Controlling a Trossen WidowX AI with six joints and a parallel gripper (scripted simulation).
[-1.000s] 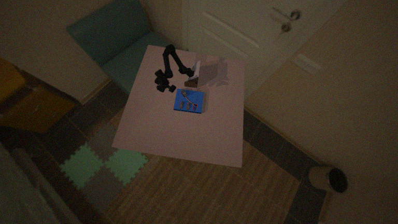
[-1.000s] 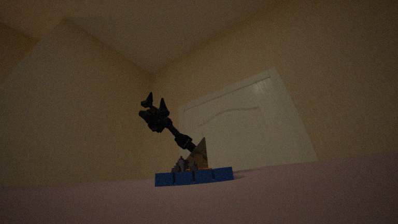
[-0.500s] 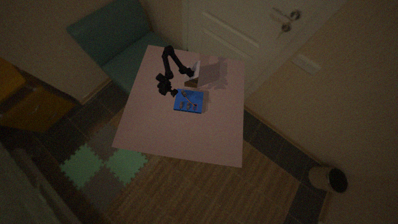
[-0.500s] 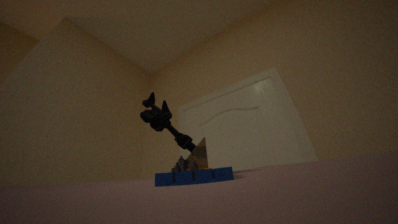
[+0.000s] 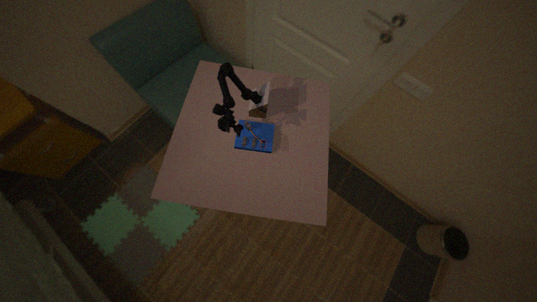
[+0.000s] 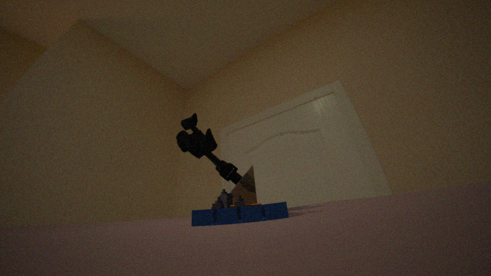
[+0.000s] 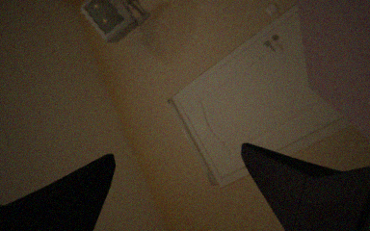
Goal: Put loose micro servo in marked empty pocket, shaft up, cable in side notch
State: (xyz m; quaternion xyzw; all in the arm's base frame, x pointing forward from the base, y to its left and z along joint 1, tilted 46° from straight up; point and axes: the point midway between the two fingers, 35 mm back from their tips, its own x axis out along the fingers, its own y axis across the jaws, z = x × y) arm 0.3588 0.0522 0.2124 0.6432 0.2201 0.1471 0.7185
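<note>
Now: gripper tip 34 cm above the blue deck, 18 cm past it and 12 cm to the right of it.
</note>
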